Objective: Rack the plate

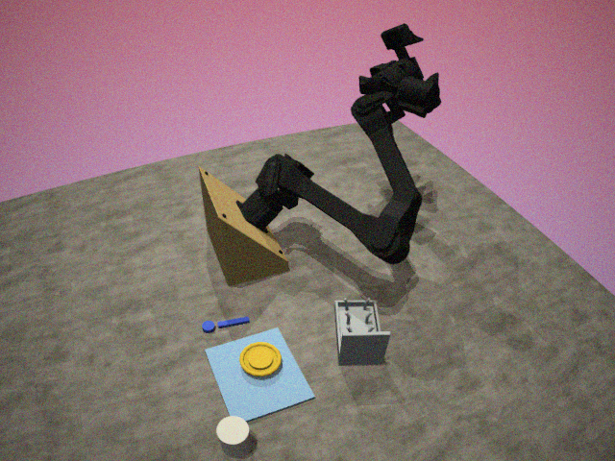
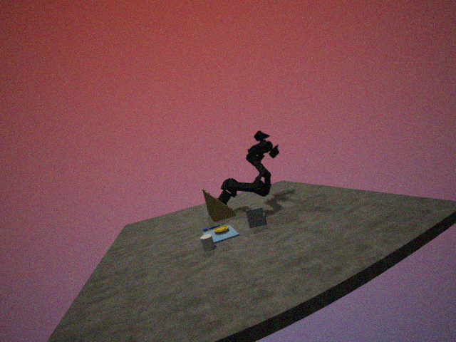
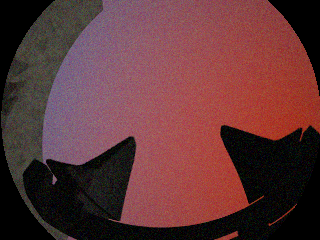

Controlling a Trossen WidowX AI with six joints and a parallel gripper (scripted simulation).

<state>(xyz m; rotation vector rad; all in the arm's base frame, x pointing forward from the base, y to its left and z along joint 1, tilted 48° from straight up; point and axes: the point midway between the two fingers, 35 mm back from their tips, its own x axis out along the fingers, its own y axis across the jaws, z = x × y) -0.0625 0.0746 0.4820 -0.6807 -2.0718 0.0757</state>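
My gripper tip is 350 mm short of the yellow plate, 530 mm to the left of it and 330 mm above it. Round my gripper tip: blue spoon 250 mm ahead, 560 mm to the right, 340 mm below; light blue mat 370 mm ahead, 540 mm to the right, 340 mm below; grey dish rack 360 mm ahead, 360 mm to the right, 320 mm below.
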